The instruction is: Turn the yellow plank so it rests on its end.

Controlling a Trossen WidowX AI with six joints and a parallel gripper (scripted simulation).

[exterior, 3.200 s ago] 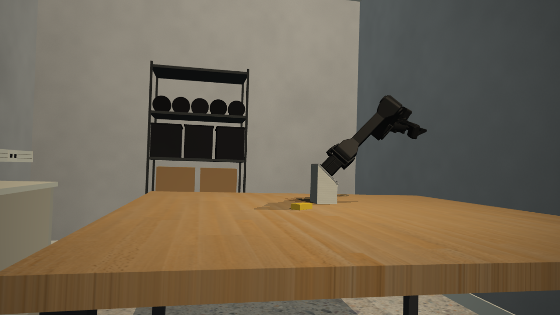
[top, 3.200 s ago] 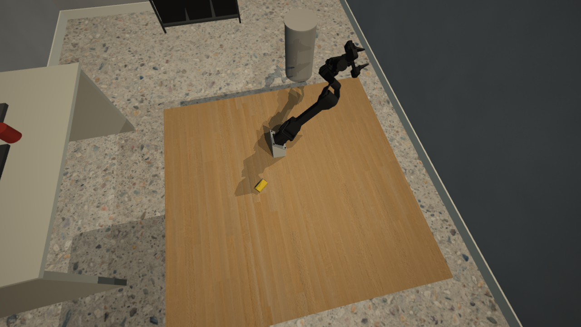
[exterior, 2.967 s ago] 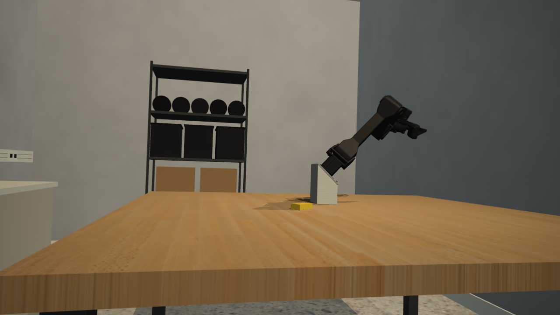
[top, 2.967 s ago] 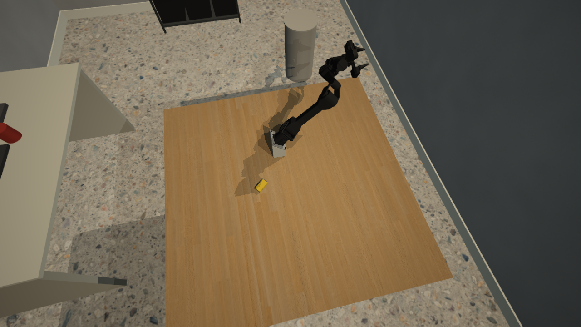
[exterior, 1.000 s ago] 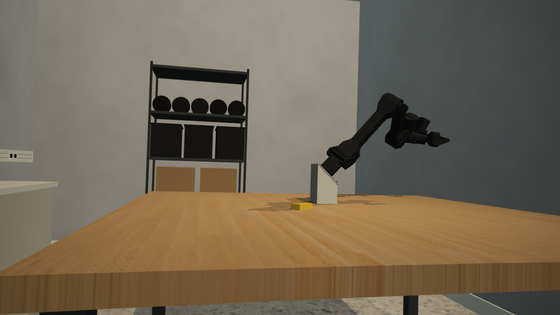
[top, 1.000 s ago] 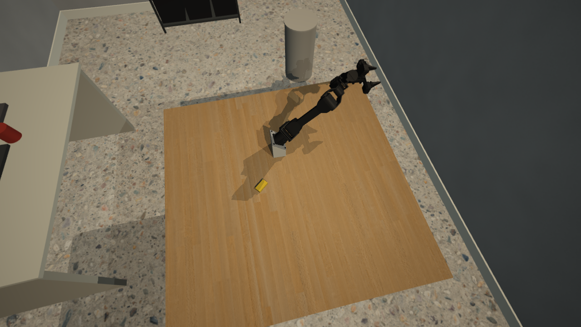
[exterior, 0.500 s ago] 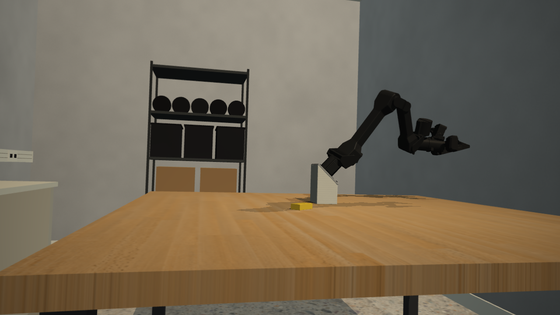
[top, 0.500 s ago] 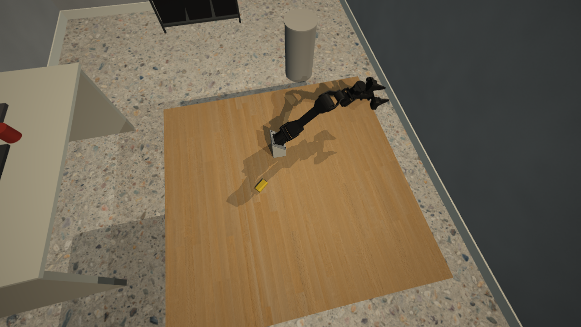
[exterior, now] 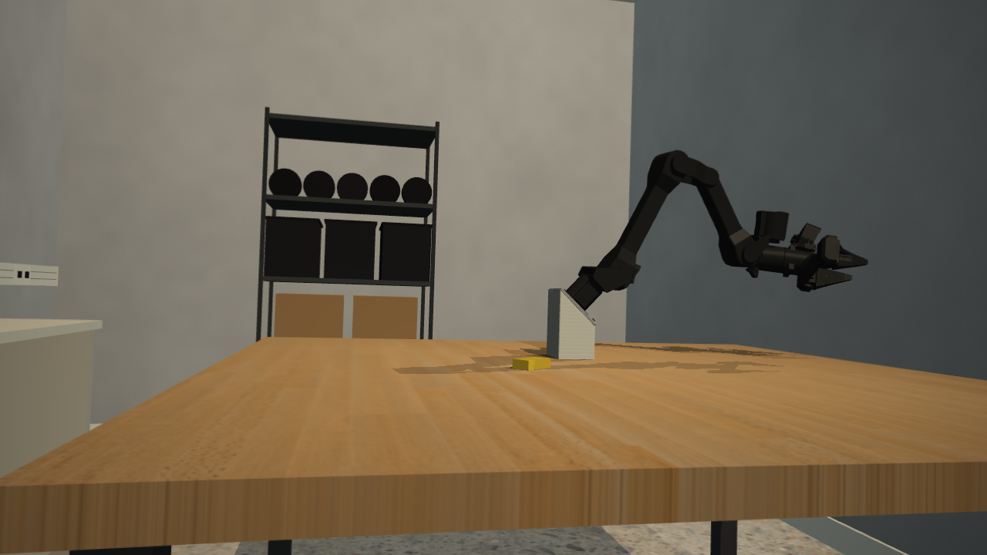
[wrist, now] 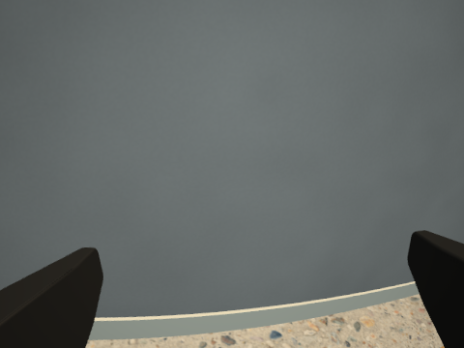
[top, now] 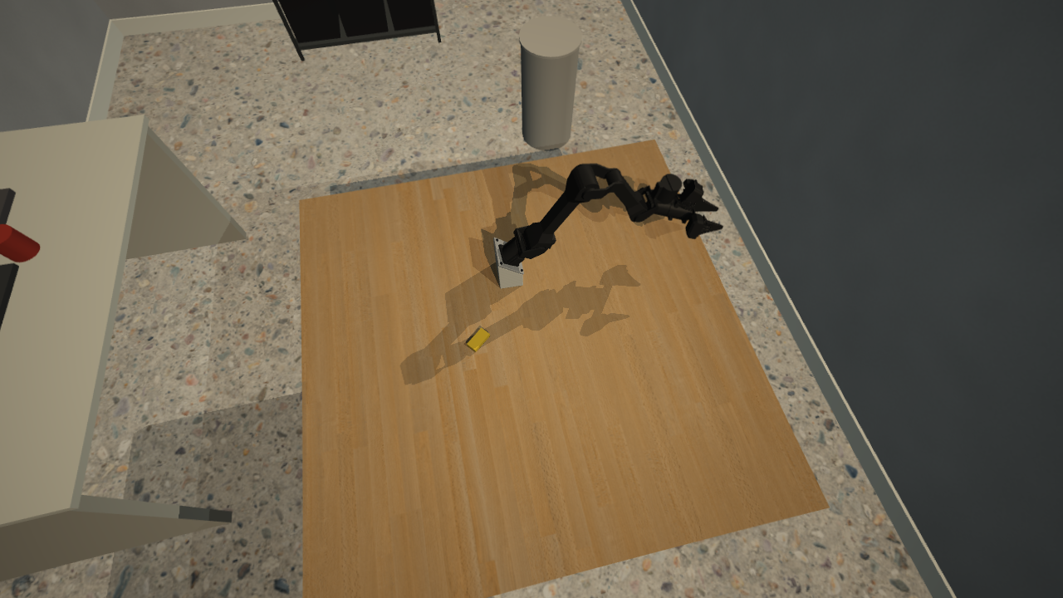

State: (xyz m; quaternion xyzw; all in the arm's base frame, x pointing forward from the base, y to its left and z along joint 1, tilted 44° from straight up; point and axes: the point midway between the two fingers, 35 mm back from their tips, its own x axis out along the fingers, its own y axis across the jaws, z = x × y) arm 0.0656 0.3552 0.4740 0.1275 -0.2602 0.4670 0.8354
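The yellow plank is 73 cm to the right of my hand, 20 cm below it and 13 cm ahead of it.
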